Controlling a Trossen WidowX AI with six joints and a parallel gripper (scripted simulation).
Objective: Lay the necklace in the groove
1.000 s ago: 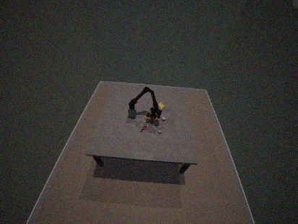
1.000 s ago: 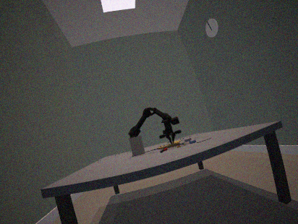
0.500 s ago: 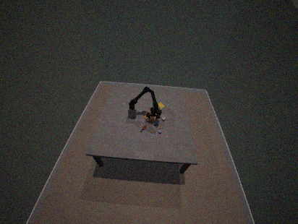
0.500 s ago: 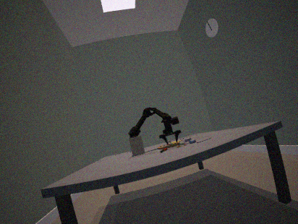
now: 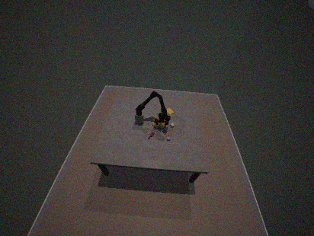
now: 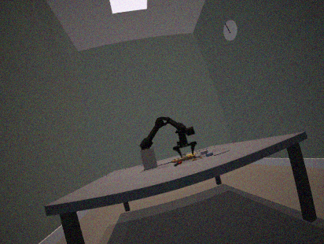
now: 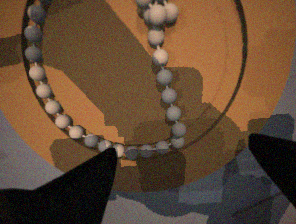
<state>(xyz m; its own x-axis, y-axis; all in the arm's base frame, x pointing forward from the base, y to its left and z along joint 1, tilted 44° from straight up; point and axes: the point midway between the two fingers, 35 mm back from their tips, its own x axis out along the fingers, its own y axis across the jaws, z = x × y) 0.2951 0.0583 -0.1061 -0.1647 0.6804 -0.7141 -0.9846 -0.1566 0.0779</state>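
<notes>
My gripper tip is 11 cm short of the grey flat piece, 9 cm to the left of it and 2 cm above it. Round my gripper tip: red tool: 10 cm behind, 17 cm to the right, 2 cm below; then bluish piece: 12 cm ahead, 18 cm to the right, 1 cm below; then yellow object: 9 cm ahead, 33 cm to the left, 2 cm below.
</notes>
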